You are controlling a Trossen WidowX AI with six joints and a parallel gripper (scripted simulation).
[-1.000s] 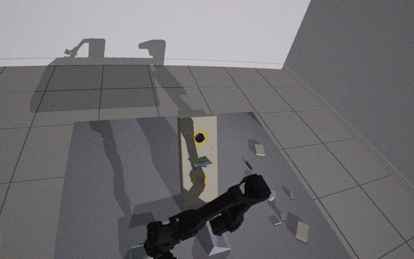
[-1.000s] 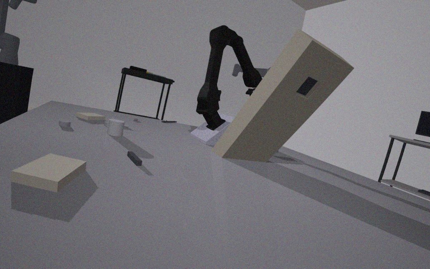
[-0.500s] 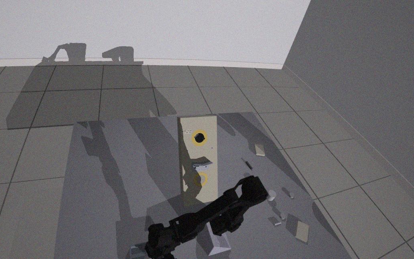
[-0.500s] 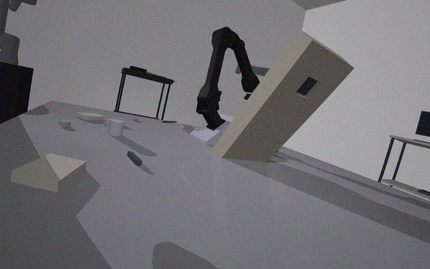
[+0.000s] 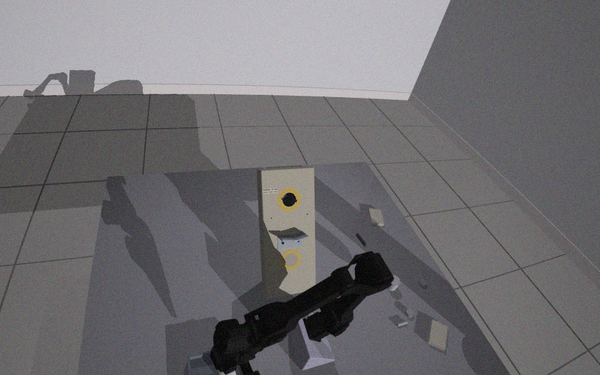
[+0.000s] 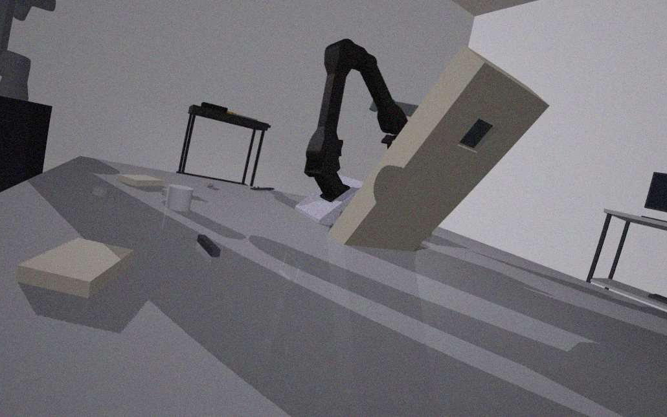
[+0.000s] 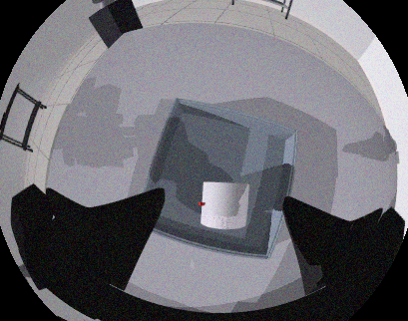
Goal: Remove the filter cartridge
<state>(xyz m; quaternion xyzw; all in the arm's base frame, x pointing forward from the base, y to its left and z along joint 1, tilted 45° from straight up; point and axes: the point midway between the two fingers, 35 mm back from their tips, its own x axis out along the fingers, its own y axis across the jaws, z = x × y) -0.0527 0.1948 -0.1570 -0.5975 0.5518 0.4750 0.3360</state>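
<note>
Now: gripper tip 1 cm short of the round white filter cartridge, 1 cm to the left of it and 4 cm above it. Round my gripper tip: grey tray 2 cm to the left, 6 cm below; dark bar 40 cm ahead, 62 cm to the right, 7 cm below.
</note>
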